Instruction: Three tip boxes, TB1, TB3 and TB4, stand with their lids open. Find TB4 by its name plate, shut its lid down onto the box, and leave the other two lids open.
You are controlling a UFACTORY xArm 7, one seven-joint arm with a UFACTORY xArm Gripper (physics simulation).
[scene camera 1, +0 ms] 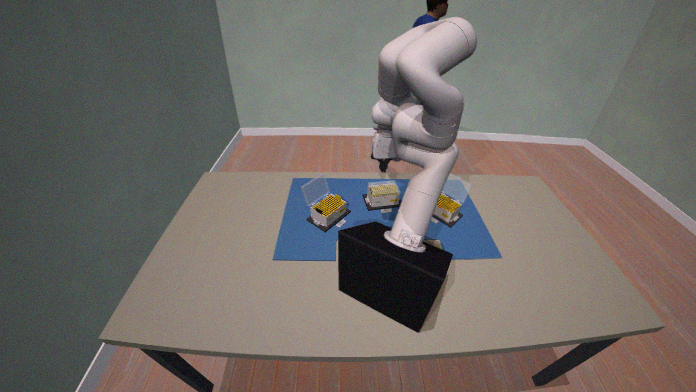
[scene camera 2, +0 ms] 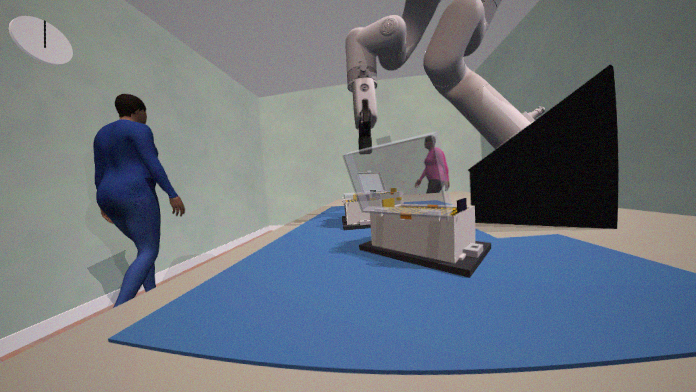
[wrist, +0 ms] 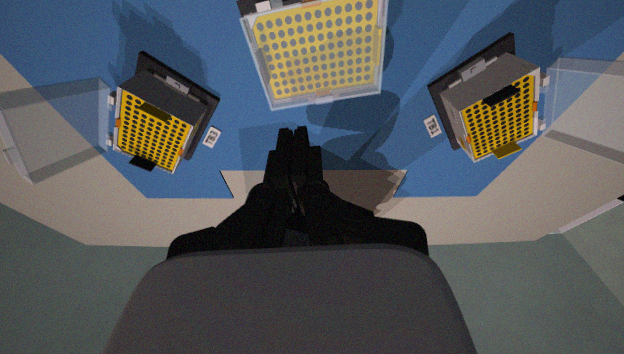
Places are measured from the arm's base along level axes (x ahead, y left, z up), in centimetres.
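Where they show: gripper, between the fingertips: (scene camera 1: 382,170) (scene camera 2: 365,153) (wrist: 297,145); arm's base, origin of its link: (scene camera 1: 404,242) (scene camera 2: 516,140).
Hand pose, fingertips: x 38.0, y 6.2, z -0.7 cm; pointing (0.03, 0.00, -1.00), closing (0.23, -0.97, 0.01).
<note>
Each offset is from my fingertips to the top centre of the thing. "pt": to the spot under its first point. Level surfaces: height alone.
The middle box, TB4 by elimination {dx +1.2, dy -1.8, dz -9.9 cm} (scene camera 1: 384,201) (scene camera 2: 356,214), has its clear lid {pt dx +2.7, dy -1.5, dz -9.9 cm} (wrist: 320,55) lying down over its yellow tip rack. Its name plate {pt dx -4.6, dy -3.3, dz -17.5 cm} (scene camera 1: 386,211) is too small to read. TB3 {dx -10.2, dy +20.5, dz -10.2 cm} (scene camera 1: 329,212) (scene camera 2: 415,235) (wrist: 155,130) has its lid {pt dx -6.2, dy +26.4, dz -7.9 cm} (scene camera 1: 315,190) (scene camera 2: 390,165) (wrist: 55,130) open, tilted outward. TB1 (scene camera 1: 446,212) (wrist: 500,120) has its lid (scene camera 1: 459,190) (wrist: 585,105) open too. Plates reading TB3 {pt dx -13.9, dy +14.9, dz -17.4 cm} (wrist: 211,137) and TB1 {pt dx -7.3, dy -22.9, dz -17.4 cm} (wrist: 433,126) show in the wrist view. My gripper (scene camera 1: 383,170) (scene camera 2: 365,151) (wrist: 297,145) is shut, empty, raised well above the middle box, not touching it.
The boxes stand on a blue mat {dz -17.6 cm} (scene camera 1: 305,247) (scene camera 2: 300,325) on a beige table {dz -17.9 cm} (scene camera 1: 225,280). The black base block (scene camera 1: 385,280) (scene camera 2: 560,185) stands at the mat's near side. A person in blue (scene camera 2: 127,170) is beyond the table, and one in pink (scene camera 2: 436,167) stands farther off.
</note>
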